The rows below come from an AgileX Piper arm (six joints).
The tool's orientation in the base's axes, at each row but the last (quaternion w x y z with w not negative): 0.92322, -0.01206, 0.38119, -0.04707; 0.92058, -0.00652, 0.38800, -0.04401; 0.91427, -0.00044, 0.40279, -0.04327; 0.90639, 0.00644, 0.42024, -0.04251; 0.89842, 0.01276, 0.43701, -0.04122; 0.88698, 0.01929, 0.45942, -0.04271
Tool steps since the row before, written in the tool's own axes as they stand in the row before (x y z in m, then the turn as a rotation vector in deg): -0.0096, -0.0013, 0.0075, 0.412, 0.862, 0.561; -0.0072, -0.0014, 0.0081, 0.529, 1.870, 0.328; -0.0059, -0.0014, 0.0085, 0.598, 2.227, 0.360; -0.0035, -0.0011, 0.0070, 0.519, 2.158, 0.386; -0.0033, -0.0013, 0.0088, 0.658, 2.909, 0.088; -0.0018, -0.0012, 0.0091, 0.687, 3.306, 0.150
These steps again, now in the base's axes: -0.0016, -0.0005, 0.0121, 0.753, 0.811, 0.058; 0.0007, -0.0010, 0.0109, 0.744, 1.810, -0.235; 0.0022, -0.0012, 0.0101, 0.842, 2.159, -0.277; 0.0030, -0.0012, 0.0072, 0.806, 2.095, -0.198; 0.0048, -0.0016, 0.0080, 0.721, 2.852, -0.501; 0.0063, -0.0018, 0.0067, 0.826, 3.241, -0.491
